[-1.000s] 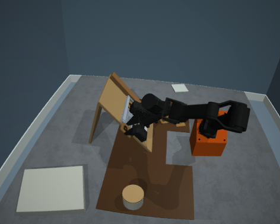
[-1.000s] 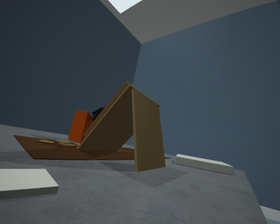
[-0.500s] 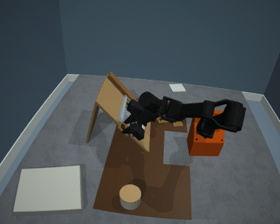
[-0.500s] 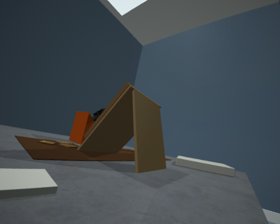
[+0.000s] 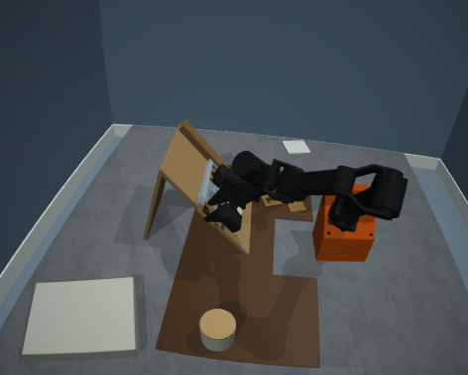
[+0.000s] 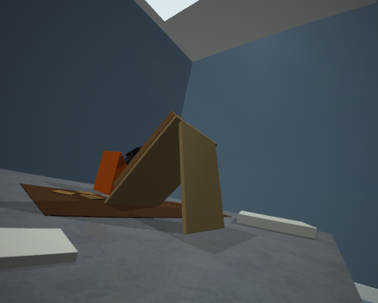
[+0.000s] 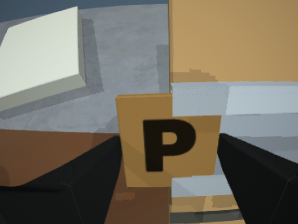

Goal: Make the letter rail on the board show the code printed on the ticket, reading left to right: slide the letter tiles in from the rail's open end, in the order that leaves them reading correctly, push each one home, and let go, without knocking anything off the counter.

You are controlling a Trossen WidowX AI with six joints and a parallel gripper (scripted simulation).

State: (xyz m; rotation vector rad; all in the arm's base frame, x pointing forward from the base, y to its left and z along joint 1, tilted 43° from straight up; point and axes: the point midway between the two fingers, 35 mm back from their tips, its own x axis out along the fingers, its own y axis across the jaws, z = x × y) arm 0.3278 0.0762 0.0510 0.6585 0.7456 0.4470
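Now: the white ticket 5 cm behind my gripper tip, 13 cm to the right of it and 9 cm below it. The rest, counted from my gripper tip: brown mat: 15 cm behind, 7 cm to the right, 15 cm below; then white slab: 24 cm ahead, 32 cm to the left, 14 cm below; then tile marked p: right at my gripper tip.
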